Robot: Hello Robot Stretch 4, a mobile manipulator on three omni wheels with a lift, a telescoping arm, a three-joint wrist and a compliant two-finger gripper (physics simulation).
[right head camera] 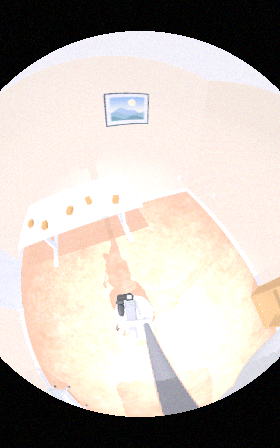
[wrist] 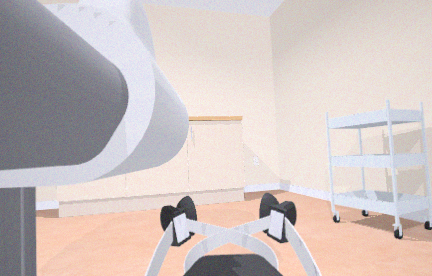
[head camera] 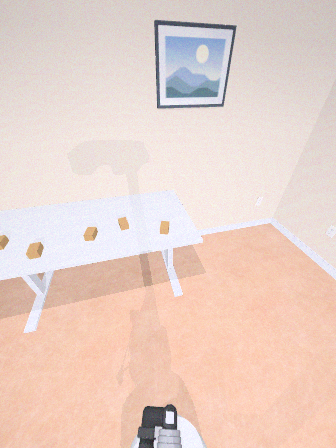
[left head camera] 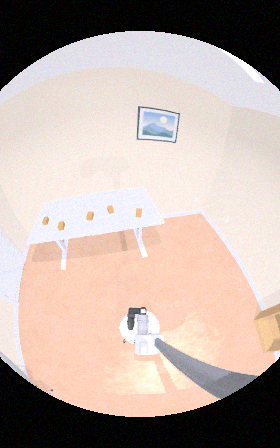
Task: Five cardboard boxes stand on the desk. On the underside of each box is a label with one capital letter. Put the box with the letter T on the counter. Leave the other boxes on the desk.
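Places are measured from the robot's base along level axes (x right, y back, z down), in centimetres.
Pixels of known places: gripper, between the fingertips: (right head camera: 122,330) (wrist: 227,210) (left head camera: 129,344).
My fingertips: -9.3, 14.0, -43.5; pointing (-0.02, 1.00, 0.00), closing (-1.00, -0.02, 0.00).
Ahead of a thing's pixels: the offset from my fingertips to its middle, as dx, dy, dz. Level surfaces: height alone.
Five small tan cardboard boxes stand spread along the white desk {dz -25.6} (head camera: 60,220) (left head camera: 125,220) (right head camera: 55,210). They are a far-left box {-104.9, -101.9, -28.2} (head camera: 3,242) (left head camera: 45,220) (right head camera: 30,223), a second box {-77.0, -96.2, -28.2} (head camera: 35,250) (left head camera: 61,225) (right head camera: 44,225), a middle box {-48.2, -112.9, -28.2} (head camera: 90,233) (left head camera: 90,215) (right head camera: 69,210), a fourth box {-28.2, -125.0, -28.2} (head camera: 123,223) (left head camera: 110,209) (right head camera: 88,200) and a rightmost box {+2.7, -121.4, -28.2} (head camera: 164,227) (left head camera: 138,212) (right head camera: 115,199). Their underside labels are hidden. The counter (wrist: 215,118) has a wooden top over pale cabinets, partly hidden by the arm. My gripper (wrist: 227,210) is open and empty, away from desk and counter.
A white three-tier cart (wrist: 360,160) stands right of the counter in the wrist view. A wooden bookshelf (left head camera: 269,332) (right head camera: 267,305) shows at the right edge of both side head views. Floor lies between my base and the desk. A framed picture (head camera: 195,65) hangs above.
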